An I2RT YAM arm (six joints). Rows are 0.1 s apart.
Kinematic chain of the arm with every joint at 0, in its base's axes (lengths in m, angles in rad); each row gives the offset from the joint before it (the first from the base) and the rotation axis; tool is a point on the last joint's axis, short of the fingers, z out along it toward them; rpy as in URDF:
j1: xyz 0 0 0.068 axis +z
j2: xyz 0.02 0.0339 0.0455 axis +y
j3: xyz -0.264 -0.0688 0 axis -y
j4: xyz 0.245 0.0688 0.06 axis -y
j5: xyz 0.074 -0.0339 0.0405 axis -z
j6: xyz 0.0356 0 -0.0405 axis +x
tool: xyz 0 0 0 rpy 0 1.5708 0
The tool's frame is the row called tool.
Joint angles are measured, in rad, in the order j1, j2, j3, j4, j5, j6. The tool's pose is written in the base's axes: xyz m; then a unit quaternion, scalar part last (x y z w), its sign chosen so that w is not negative. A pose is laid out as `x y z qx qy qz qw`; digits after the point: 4 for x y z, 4 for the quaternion.
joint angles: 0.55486 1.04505 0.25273 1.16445 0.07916 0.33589
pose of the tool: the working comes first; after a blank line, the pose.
Where each joint sits with the arm in this pose, in the base's axes (m; each line is computed from the numbers above, not from the rounded line before):
j1: 0.0000 0.0000 0.0680
j2: -0.0009 0.0394 0.1135
j3: -0.0772 -0.0889 0.3418
j4: 0.0691 0.0827 0.2095
j5: 0.1330 0.0824 0.2742
j6: 0.1751 0.1052 0.2494
the tool: 0.1751 0.1052 0.2494

0.1751 0.1052 0.2494 -0.0291 0.5638 0.3353 0.7542
